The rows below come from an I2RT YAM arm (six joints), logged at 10 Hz.
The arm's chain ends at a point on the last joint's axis. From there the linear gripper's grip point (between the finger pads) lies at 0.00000 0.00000 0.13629 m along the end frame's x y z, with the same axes.
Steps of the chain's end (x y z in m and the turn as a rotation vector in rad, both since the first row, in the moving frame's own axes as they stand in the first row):
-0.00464 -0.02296 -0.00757 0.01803 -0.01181 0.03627
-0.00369 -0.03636 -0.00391 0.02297 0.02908 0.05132
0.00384 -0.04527 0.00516 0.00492 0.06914 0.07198
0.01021 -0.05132 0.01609 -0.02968 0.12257 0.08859
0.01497 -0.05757 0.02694 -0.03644 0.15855 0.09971
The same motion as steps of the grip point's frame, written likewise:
-0.00620 -0.02545 -0.00760 0.01803 -0.01181 0.03627
0.00035 -0.03939 -0.00400 0.02297 0.02908 0.05132
0.01327 -0.04560 0.00483 0.00492 0.06914 0.07198
0.02667 -0.04655 0.01501 -0.02968 0.12257 0.08859
0.03620 -0.05156 0.02514 -0.03644 0.15855 0.09971

